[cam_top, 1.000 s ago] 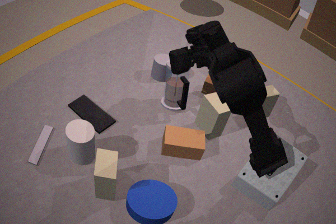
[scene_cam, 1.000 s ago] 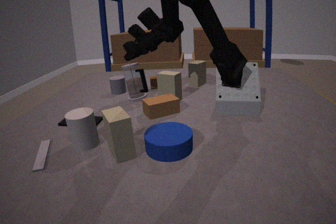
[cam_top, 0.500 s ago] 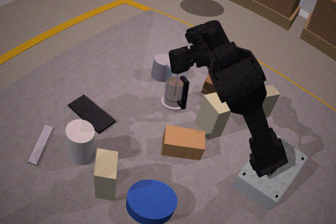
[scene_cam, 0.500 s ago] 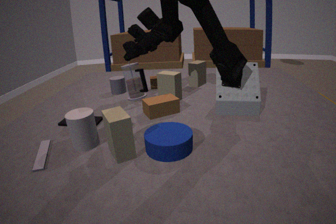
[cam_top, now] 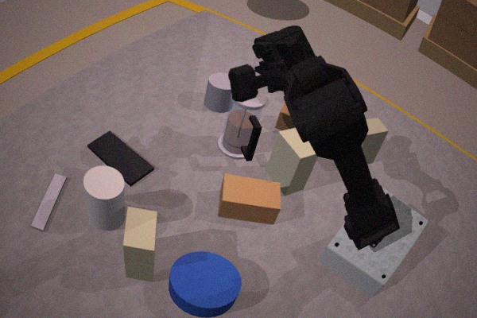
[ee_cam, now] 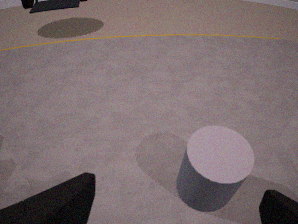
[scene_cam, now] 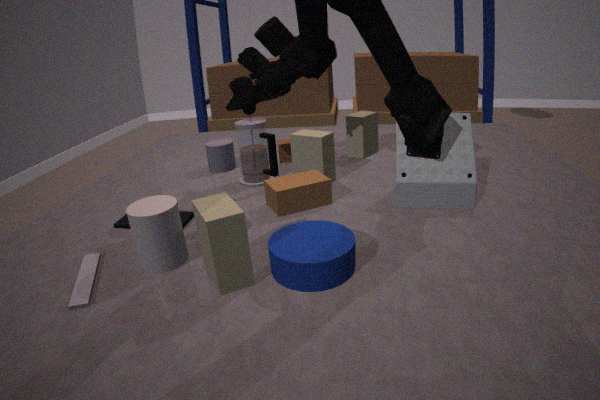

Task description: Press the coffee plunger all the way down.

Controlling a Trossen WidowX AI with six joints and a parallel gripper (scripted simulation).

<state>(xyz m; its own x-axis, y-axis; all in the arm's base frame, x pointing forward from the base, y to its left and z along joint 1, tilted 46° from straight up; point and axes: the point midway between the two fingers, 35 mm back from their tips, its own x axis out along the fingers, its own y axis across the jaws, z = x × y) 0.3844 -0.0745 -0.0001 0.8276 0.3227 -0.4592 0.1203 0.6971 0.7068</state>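
Right now the glass coffee press is 9 cm below my gripper tip, 5 cm behind it and 2 cm to the left of it. Round my gripper tip: grey cylinder: 14 cm below, 10 cm ahead, 7 cm to the right; orange box: 17 cm behind, 15 cm below, 12 cm to the left; small brown box: 15 cm to the right, 15 cm below, 6 cm behind.
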